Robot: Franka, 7 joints.
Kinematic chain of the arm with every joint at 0, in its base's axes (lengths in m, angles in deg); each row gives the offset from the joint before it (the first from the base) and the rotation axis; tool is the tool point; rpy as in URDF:
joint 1: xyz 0 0 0.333 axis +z
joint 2: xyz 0 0 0 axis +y
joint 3: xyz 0 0 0.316 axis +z
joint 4: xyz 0.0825 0 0 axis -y
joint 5: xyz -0.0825 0 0.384 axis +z
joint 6: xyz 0 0 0 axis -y
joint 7: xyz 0.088 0 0 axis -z
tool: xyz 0 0 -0.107 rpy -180 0 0
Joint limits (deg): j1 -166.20..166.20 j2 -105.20..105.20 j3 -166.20..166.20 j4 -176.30..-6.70 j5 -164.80..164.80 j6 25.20..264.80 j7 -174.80..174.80
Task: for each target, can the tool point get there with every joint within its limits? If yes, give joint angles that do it. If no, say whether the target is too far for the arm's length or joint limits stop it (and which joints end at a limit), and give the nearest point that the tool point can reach.
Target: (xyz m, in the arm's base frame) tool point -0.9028 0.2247 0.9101
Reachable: no: too far | nearest point -0.7074 0.1761 0.7852 | short by 0.237 m
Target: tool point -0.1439 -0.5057 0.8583
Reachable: yes | joints -52.74 63.76 -118.11 -82.78 57.92 194.08 -49.31
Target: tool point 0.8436 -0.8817 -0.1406
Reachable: no: too far | nearest point 0.5529 -0.5779 0.0226 | short by 0.451 m
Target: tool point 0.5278 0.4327 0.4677
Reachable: yes | joints 94.97 38.26 -71.99 -94.30 66.08 124.87 -85.64
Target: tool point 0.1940 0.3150 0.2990
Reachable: yes | joints 17.33 -22.01 51.86 -158.86 93.50 158.86 -8.97
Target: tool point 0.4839 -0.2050 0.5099
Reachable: yes | joints 53.61 30.36 -102.37 -122.90 -65.60 222.99 -119.03
